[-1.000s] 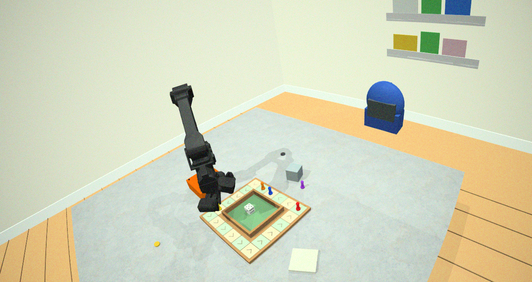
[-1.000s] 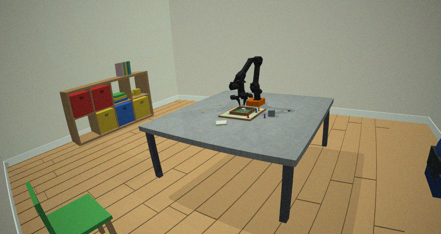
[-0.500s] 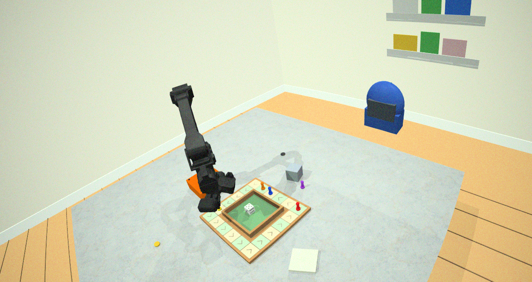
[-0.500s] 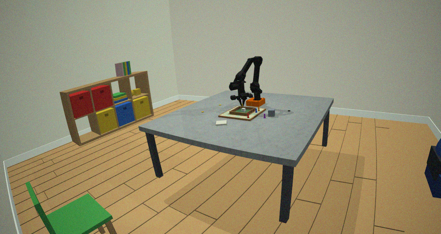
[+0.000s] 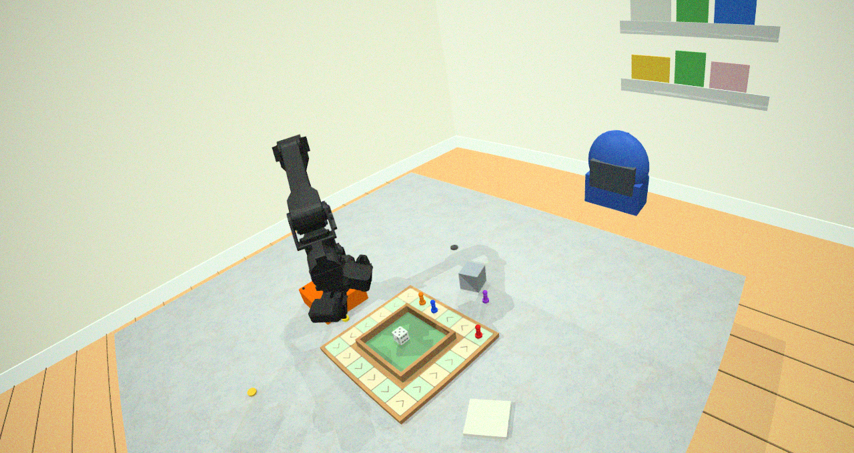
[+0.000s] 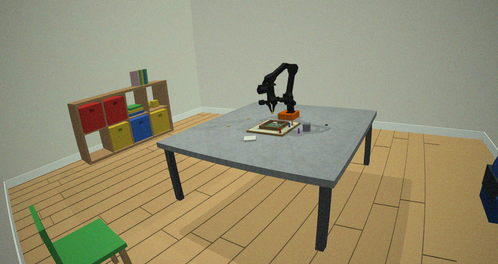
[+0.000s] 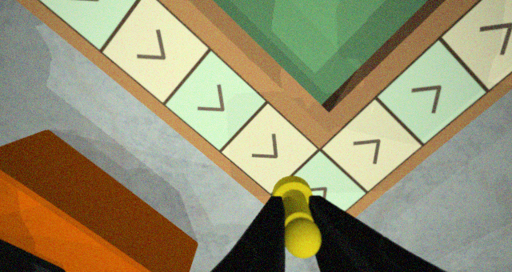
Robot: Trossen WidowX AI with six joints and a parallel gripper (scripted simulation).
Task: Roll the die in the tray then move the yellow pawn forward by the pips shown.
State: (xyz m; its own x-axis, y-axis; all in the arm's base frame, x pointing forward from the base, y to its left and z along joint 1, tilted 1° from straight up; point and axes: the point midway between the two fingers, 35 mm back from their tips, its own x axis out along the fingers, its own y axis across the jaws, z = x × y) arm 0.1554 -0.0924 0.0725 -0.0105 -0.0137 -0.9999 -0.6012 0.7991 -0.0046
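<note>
Now: the white die 10 cm ahead of my gripper tip, 6 cm to the left of it and 6 cm below it. Also, from my gripper tip: orange pawn: 18 cm to the left, 6 cm below, 6 cm ahead; then yellow pawn: 1 cm above; then green dice tray: 11 cm ahead, 8 cm below, 6 cm to the left.
</note>
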